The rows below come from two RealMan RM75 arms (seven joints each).
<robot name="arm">
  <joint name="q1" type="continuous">
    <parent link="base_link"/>
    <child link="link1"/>
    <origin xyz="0 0 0.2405" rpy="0 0 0"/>
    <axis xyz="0 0 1"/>
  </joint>
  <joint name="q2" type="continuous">
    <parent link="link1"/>
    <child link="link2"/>
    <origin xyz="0 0 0" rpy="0 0 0"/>
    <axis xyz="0 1 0"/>
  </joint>
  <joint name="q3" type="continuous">
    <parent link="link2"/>
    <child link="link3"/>
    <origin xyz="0 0 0.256" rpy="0 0 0"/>
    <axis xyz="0 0 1"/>
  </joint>
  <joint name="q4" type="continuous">
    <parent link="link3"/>
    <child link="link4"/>
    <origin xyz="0 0 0" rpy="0 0 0"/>
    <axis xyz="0 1 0"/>
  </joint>
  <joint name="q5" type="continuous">
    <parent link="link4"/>
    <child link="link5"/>
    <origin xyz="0 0 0.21" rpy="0 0 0"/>
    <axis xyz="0 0 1"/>
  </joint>
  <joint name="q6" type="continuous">
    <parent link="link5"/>
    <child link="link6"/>
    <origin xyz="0 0 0" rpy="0 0 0"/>
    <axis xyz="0 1 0"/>
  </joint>
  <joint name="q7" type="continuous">
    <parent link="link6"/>
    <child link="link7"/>
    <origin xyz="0 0 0.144" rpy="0 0 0"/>
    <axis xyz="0 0 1"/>
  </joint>
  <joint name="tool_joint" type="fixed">
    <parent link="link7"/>
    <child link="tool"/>
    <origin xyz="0 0 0" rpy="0 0 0"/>
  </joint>
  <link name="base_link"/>
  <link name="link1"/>
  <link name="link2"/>
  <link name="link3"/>
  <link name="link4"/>
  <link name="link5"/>
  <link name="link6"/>
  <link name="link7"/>
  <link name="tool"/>
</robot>
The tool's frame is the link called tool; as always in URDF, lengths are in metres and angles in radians. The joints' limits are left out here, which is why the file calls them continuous.
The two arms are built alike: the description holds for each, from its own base.
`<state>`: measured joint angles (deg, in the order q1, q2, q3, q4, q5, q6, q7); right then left.
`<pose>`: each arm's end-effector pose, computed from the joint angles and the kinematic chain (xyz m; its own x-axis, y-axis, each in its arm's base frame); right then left.
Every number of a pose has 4 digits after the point.
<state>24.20 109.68 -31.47 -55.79 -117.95 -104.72 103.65 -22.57 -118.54 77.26 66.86 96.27 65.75 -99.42</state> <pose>0.2923 0.3075 0.1285 0.7073 -0.5328 -0.4646 -0.6578 -0.7367 -0.1567 -0.1699 0.3573 -0.0036 0.8560 0.2090 0.4728 0.3754 -0.8801 -0.2907</pose>
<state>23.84 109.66 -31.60 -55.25 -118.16 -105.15 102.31 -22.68 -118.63 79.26 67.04 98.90 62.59 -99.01</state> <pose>0.2949 0.3041 0.1263 0.7154 -0.5285 -0.4570 -0.6485 -0.7457 -0.1529 -0.1723 0.3602 -0.0111 0.8854 0.1927 0.4230 0.3500 -0.8752 -0.3338</pose>
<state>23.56 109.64 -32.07 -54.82 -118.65 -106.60 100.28 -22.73 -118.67 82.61 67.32 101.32 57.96 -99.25</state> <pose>0.2957 0.2988 0.1227 0.7360 -0.5175 -0.4365 -0.6231 -0.7699 -0.1379 -0.1728 0.3632 -0.0213 0.9113 0.1769 0.3718 0.3233 -0.8667 -0.3799</pose>
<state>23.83 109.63 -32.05 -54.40 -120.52 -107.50 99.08 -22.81 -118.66 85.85 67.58 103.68 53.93 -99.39</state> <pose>0.2976 0.2961 0.1195 0.7499 -0.5214 -0.4071 -0.6120 -0.7805 -0.1278 -0.1726 0.3650 -0.0307 0.9347 0.1547 0.3199 0.2860 -0.8619 -0.4188</pose>
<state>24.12 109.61 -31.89 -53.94 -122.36 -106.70 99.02 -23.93 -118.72 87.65 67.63 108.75 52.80 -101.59</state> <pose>0.3016 0.2972 0.1175 0.7490 -0.5381 -0.3866 -0.6235 -0.7699 -0.1362 -0.1727 0.3665 -0.0390 0.9586 0.1475 0.2437 0.2434 -0.8688 -0.4313</pose>
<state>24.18 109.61 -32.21 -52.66 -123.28 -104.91 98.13 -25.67 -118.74 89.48 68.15 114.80 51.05 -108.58</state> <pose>0.3067 0.2989 0.1133 0.7486 -0.5456 -0.3767 -0.6305 -0.7616 -0.1499 -0.1685 0.3721 -0.0444 0.9639 0.1841 0.1926 0.2532 -0.8578 -0.4473</pose>
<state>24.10 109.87 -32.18 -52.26 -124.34 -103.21 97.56 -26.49 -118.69 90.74 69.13 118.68 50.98 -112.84</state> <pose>0.3115 0.3001 0.1104 0.7485 -0.5520 -0.3674 -0.6379 -0.7508 -0.1715 -0.1647 0.3731 -0.0470 0.9676 0.1978 0.1569 0.2484 -0.8566 -0.4523</pose>
